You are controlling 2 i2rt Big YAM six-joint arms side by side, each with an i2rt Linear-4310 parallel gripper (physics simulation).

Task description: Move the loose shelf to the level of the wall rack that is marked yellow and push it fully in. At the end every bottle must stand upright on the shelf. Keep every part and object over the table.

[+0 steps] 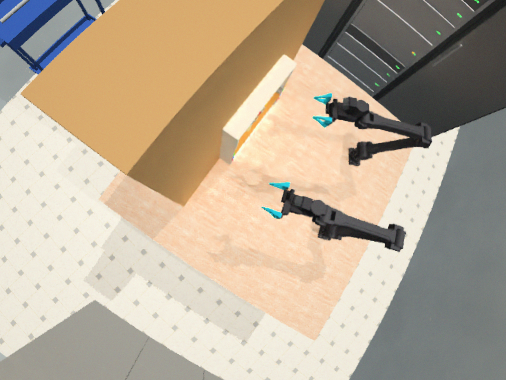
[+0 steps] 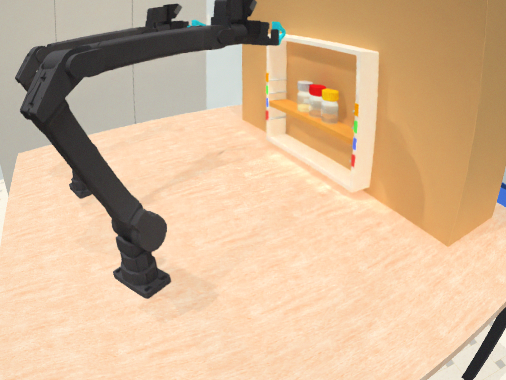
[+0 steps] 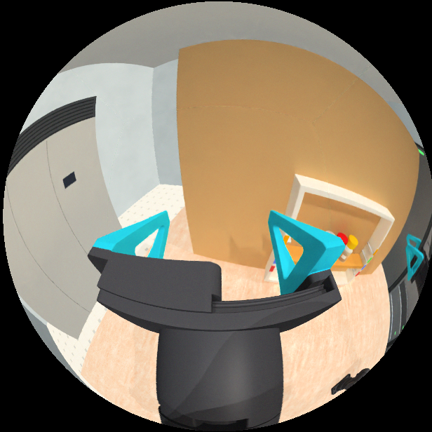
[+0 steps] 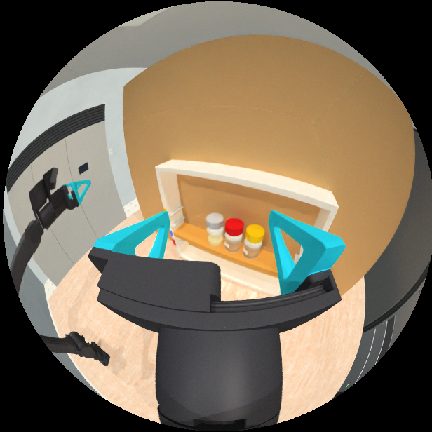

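Observation:
The white wall rack has orange-yellow, green, blue and red marks on its posts; the orange-yellow mark is topmost. The orange shelf lies across the rack, near the blue marks. A grey-capped bottle, a red-capped bottle and a yellow-capped bottle stand upright on it. My left gripper is open and empty, off the rack's near end. My right gripper is open and empty in front of the rack.
A large tan wall block stands behind the rack on the wooden table. A dark server cabinet stands beyond the table edge on the right arm's side. Both arms reach high above the table.

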